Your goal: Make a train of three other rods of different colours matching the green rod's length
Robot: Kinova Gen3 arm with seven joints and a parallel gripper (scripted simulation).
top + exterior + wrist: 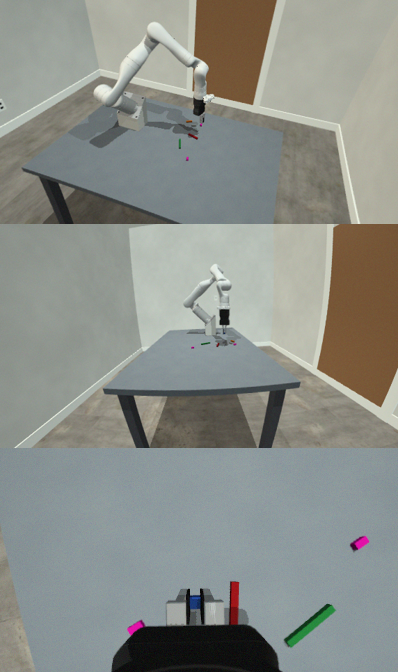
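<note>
Now: the green rod 9 cm behind my hand, 14 cm to the right of it and 11 cm below it. Also, from my hand: red rod (4 cm behind, 4 cm to the right, 11 cm below); then grey rod (7 cm behind, 6 cm to the left, 11 cm below); then blue rod (1 cm below).
</note>
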